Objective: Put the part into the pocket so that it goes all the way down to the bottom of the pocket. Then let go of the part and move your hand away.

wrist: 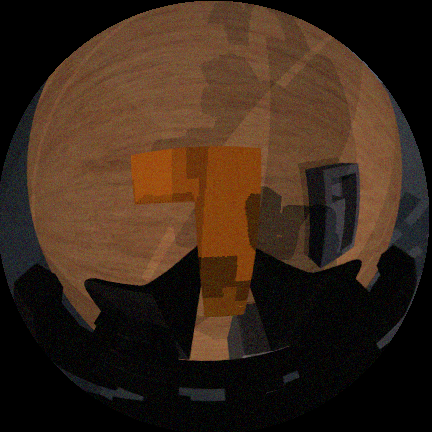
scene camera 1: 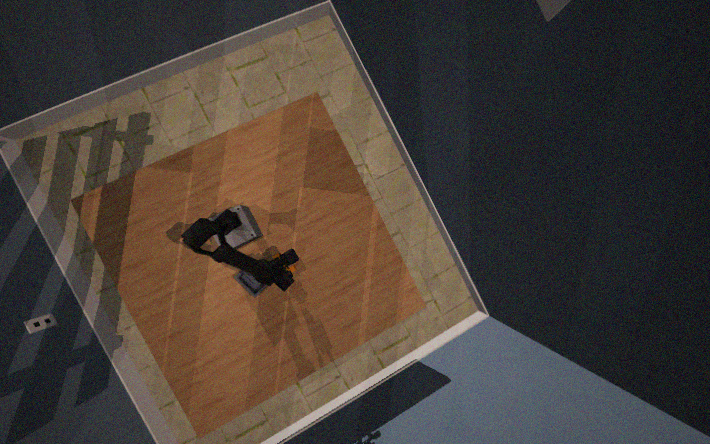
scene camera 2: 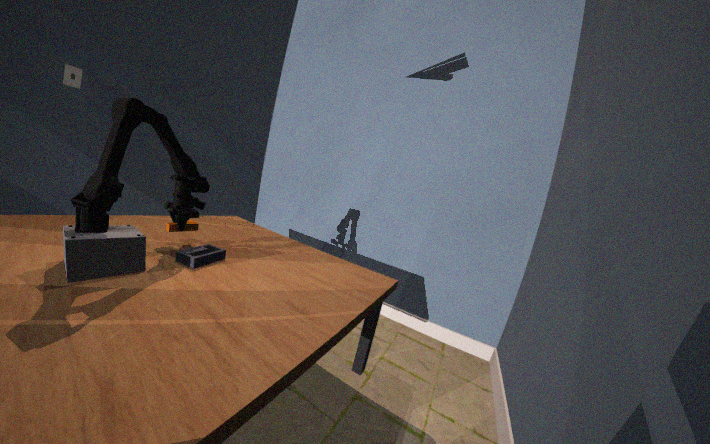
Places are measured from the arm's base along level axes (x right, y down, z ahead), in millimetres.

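Where they show: gripper, between the fingertips: (wrist: 221, 249) (scene camera 1: 281, 261) (scene camera 2: 179, 230); arm's base, origin of its link: (scene camera 1: 232, 221) (scene camera 2: 90, 230).
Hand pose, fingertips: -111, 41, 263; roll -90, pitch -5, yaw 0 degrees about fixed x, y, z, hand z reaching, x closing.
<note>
Things, the pixels of their top centre, and the offset from my fingertips, as dx, dy, dz. "spot": a spot on its surface instead. Level surfaces: height alone.
- part, centre of its top: (wrist: 198, 260) (scene camera 1: 284, 263) (scene camera 2: 181, 222) -16, -30, +11
- wooden table, height of its surface: dy +64
- pocket, a spot on its surface: (wrist: 332, 213) spot: +141, +28, +29
The part (scene camera 1: 291, 267) (scene camera 2: 182, 227) (wrist: 227, 193) is an orange L-shaped block. My gripper (scene camera 1: 287, 270) (scene camera 2: 183, 221) (wrist: 221, 249) is shut on its long leg and holds it a little above the wooden table (scene camera 1: 336, 238) (scene camera 2: 265, 308) (wrist: 100, 120). The short leg sticks out to the left in the wrist view. The pocket (scene camera 1: 249, 283) (scene camera 2: 200, 255) (wrist: 332, 213) is a dark grey block with an open recess. It lies on the table beside the gripper, to the right in the wrist view. The arm hides part of it in scene camera 1.
The arm's grey base (scene camera 1: 244, 229) (scene camera 2: 138, 253) stands on the table behind the pocket. The table's edge (scene camera 2: 327, 339) runs along the right, with a tiled floor (scene camera 2: 419, 374) below it. Shadows lie across the table.
</note>
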